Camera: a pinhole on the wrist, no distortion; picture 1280 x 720 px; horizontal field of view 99.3 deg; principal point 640.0 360.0 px. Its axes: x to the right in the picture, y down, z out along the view. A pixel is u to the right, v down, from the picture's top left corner.
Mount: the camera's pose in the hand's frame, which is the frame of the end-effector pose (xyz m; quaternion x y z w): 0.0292 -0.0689 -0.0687 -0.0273 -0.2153 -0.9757 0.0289
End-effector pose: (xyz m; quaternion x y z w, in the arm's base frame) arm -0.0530 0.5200 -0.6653 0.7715 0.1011 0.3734 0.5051
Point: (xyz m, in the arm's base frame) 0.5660 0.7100 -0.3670
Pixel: outside the picture
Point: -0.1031 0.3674 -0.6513
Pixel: 1043 75
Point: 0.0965 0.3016 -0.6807
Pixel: 740 392
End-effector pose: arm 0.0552 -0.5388 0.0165 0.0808 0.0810 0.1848 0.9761
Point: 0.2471 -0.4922 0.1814
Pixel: 382 459
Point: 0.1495 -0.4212 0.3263
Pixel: 581 331
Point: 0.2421 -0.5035 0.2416
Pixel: 459 478
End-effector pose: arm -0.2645 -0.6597 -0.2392 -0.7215 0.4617 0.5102 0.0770
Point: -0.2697 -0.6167 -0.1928
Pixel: 1194 160
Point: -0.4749 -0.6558 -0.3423
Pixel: 585 261
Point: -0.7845 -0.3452 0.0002
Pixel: 1064 211
